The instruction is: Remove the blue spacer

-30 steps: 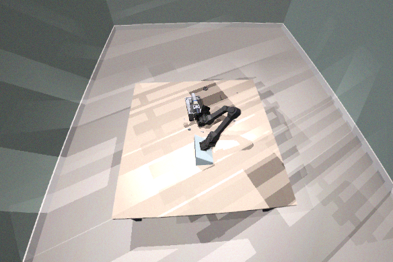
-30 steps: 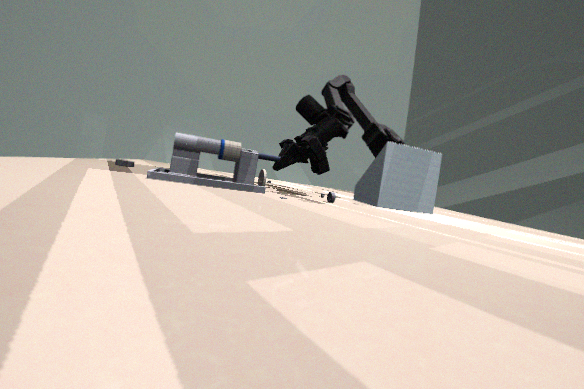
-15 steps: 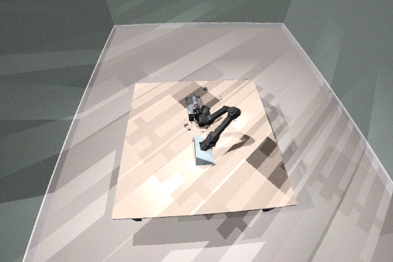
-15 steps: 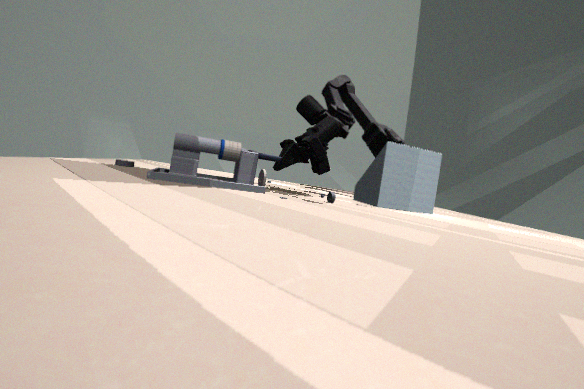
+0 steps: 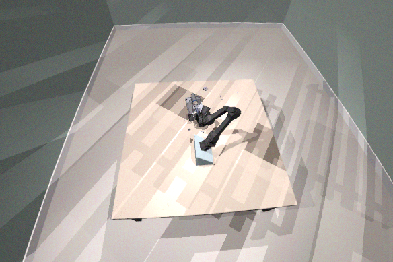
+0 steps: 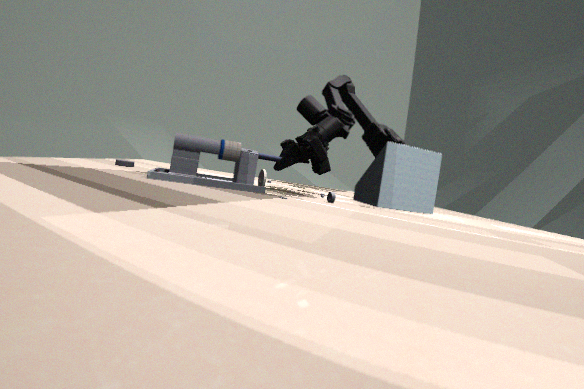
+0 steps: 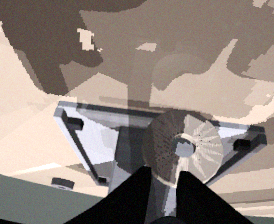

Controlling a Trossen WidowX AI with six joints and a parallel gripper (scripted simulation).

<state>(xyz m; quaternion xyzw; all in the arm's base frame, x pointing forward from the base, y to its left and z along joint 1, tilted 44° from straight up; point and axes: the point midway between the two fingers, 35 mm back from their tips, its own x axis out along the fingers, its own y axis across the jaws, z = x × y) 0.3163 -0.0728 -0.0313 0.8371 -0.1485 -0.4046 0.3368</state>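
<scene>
My gripper tip is 6 cm short of the dark shaft and 3 cm below it. Round my gripper tip: beige spacer (11 cm ahead, 2 cm above); then blue spacer (14 cm ahead, 2 cm above); then dark piece (11 cm behind, 10 cm to the left, 4 cm below).
</scene>
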